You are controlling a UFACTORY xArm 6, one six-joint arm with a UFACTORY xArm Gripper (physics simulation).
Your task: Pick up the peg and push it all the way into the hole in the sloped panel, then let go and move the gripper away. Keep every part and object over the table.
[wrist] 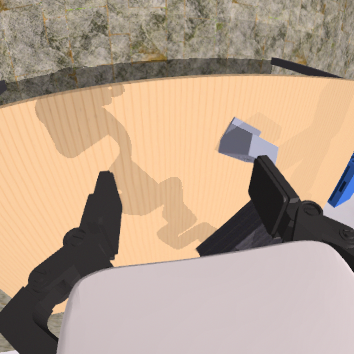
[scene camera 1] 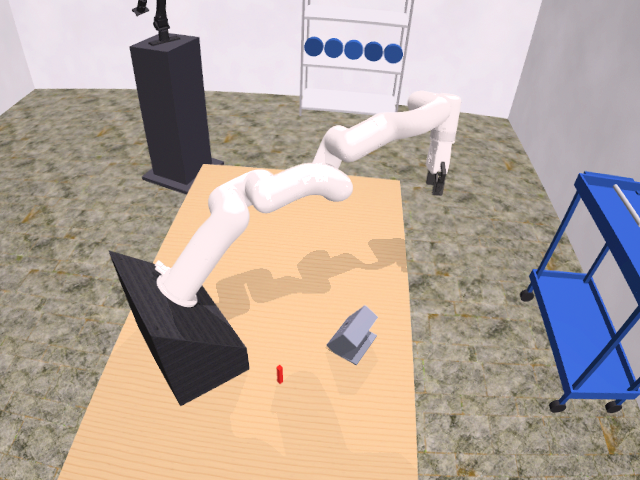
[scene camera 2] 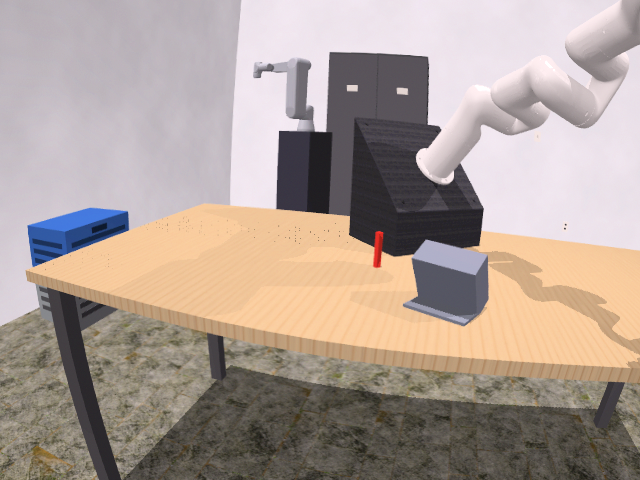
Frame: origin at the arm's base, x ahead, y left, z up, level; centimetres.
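Seen in the pictures: gripper, fingertip midpoint: (wrist: 185,180) (scene camera 1: 433,189); arm's base, origin of the base link: (scene camera 1: 176,291) (scene camera 2: 434,167).
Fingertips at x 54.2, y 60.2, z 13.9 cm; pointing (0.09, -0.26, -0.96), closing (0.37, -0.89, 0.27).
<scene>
Offsets run from my fingertips to a thing's top centre. Level surfaces: height alone.
A red peg @(dx -21.9, dy -60.9, dz -27.5 cm) (scene camera 1: 279,374) (scene camera 2: 378,249) stands upright on the table @(dz -35.5 cm) (scene camera 1: 310,439) (scene camera 2: 180,289) (wrist: 45,165), near the black arm base. The peg does not show in the wrist view. A grey block with the sloped panel @(dx -8.6, dy -39.1, dz -24.0 cm) (scene camera 1: 351,330) (scene camera 2: 449,279) (wrist: 240,141) stands near the table's edge, a little apart from the peg. The hole cannot be made out in these views. My gripper (scene camera 1: 438,193) (wrist: 185,180) is open and empty. It hangs high, far from the peg and the block, and appears beyond the table's right edge in scene camera 1. It is outside scene camera 2's view.
The black wedge-shaped arm base (scene camera 1: 201,346) (scene camera 2: 413,217) stands on the table close to the peg. A blue cart (scene camera 1: 573,315) stands on the floor to the right. A dark pedestal (scene camera 1: 173,113) and a shelf rack (scene camera 1: 354,67) stand behind the table.
</scene>
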